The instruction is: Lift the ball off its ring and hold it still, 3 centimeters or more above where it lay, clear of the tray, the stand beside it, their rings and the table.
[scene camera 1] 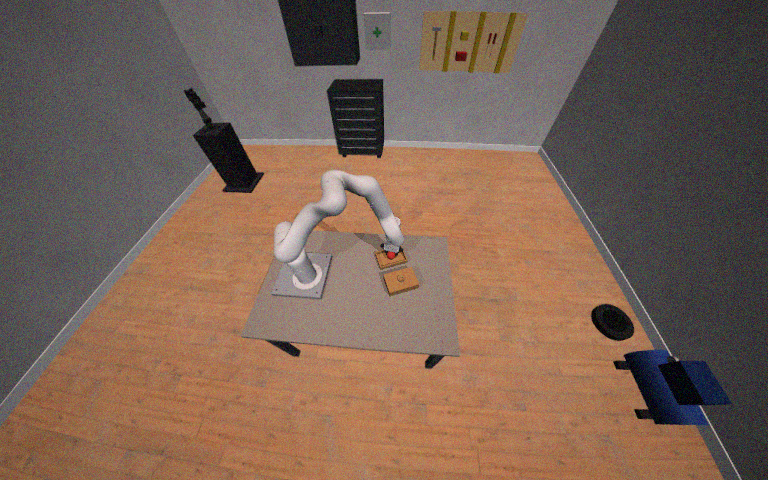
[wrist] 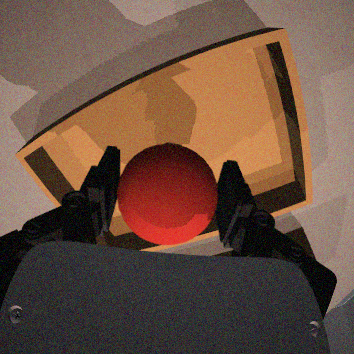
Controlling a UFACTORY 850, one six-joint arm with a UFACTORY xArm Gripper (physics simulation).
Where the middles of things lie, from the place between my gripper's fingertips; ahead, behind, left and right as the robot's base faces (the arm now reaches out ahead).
Right now my hand is 10 mm to the left of the shallow orange tray [wrist: 239,98] and 20 mm above it. Also, from my hand: orange stand [scene camera 1: 403,280] 70 mm ahead, 190 mm to the right; then red ball [wrist: 167,193] 10 mm to the right, 10 mm above.
